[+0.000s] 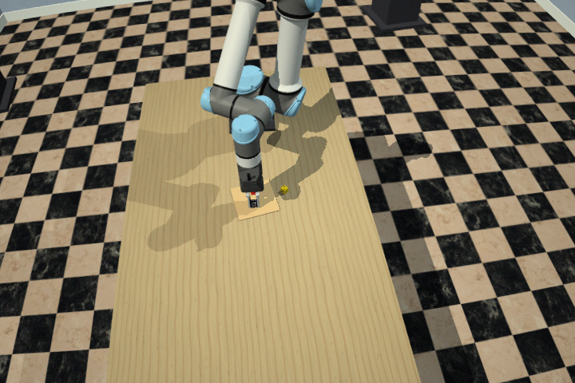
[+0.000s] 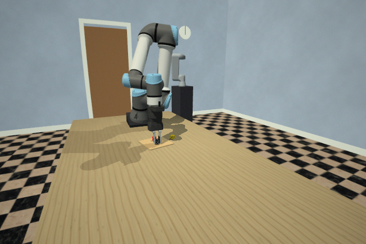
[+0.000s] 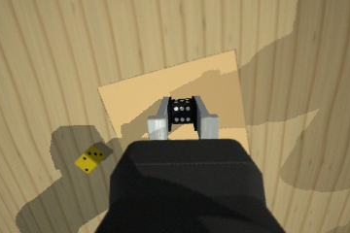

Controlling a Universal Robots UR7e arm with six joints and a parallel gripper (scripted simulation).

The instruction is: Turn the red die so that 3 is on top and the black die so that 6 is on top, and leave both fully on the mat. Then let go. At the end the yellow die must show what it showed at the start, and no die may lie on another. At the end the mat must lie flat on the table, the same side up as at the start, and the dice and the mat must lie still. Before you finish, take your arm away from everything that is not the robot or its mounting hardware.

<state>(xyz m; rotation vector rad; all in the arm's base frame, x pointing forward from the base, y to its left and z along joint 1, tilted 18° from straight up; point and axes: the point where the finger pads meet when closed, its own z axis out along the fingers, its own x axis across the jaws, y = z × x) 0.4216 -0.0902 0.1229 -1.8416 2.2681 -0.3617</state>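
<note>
My hand is 10 mm above the black die. The rest, counted from my hand: red die: 60 mm behind, 10 mm to the left, 20 mm below; yellow die: 40 mm behind, 120 mm to the left, 20 mm below; tan mat: 30 mm behind, 10 mm to the left, 30 mm below.
</note>
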